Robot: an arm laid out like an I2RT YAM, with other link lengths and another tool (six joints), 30 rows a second.
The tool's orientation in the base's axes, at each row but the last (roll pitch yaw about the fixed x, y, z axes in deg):
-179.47 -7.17 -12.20
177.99 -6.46 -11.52
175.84 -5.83 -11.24
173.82 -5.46 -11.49
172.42 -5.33 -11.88
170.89 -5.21 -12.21
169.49 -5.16 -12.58
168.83 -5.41 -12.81
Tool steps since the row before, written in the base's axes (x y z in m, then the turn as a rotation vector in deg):
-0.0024 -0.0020 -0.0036 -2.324 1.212 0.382
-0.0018 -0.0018 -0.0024 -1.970 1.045 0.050
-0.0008 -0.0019 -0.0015 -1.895 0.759 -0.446
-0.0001 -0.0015 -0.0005 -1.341 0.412 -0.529
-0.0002 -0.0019 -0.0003 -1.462 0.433 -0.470
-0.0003 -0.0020 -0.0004 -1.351 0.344 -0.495
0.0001 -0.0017 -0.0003 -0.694 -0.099 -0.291
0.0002 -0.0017 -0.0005 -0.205 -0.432 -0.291
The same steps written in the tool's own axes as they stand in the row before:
-0.0024 0.0025 0.0033 -2.460 -0.700 -0.688
-0.0017 0.0020 0.0023 -2.120 -0.620 -0.312
-0.0006 0.0019 0.0016 -2.042 -0.391 0.212
0.0002 0.0014 0.0007 -1.440 -0.178 0.377
0.0002 0.0018 0.0006 -1.557 -0.165 0.308
0.0001 0.0019 0.0007 -1.432 -0.108 0.354
0.0004 0.0015 0.0006 -0.679 0.202 0.272
0.0005 0.0015 0.0009 -0.131 0.404 0.365

